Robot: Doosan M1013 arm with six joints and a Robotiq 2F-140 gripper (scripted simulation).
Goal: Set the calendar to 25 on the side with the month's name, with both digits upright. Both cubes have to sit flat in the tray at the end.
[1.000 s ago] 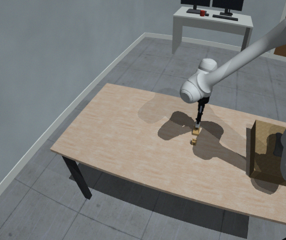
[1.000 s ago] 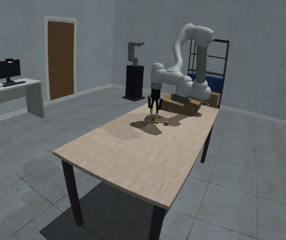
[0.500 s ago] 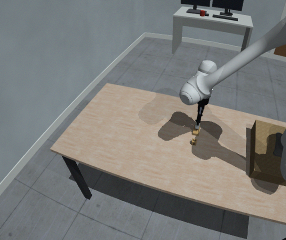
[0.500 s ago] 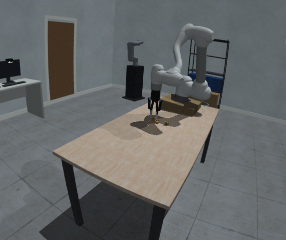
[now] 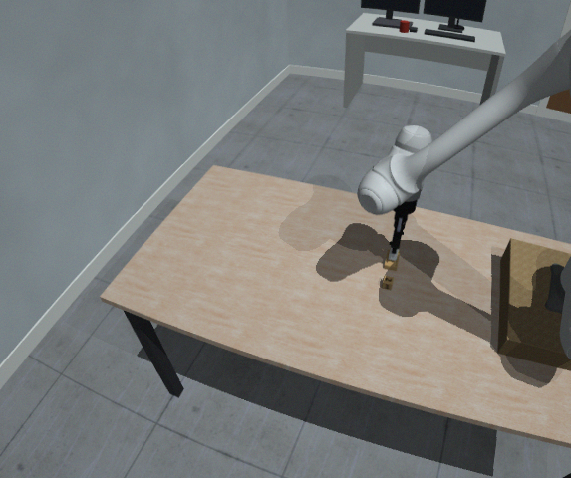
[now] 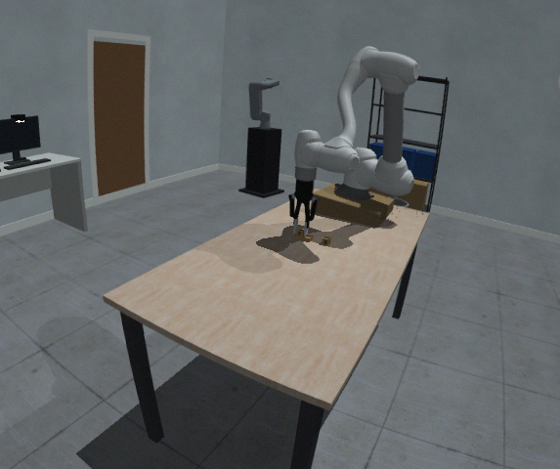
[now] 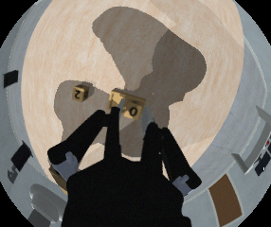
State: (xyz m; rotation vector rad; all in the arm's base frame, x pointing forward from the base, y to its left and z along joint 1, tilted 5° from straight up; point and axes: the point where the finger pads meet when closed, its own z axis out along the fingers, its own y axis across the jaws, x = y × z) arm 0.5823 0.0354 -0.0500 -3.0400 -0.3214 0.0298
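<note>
The wooden calendar tray is 40 mm below my hand and 20 mm to the left of it.
</note>
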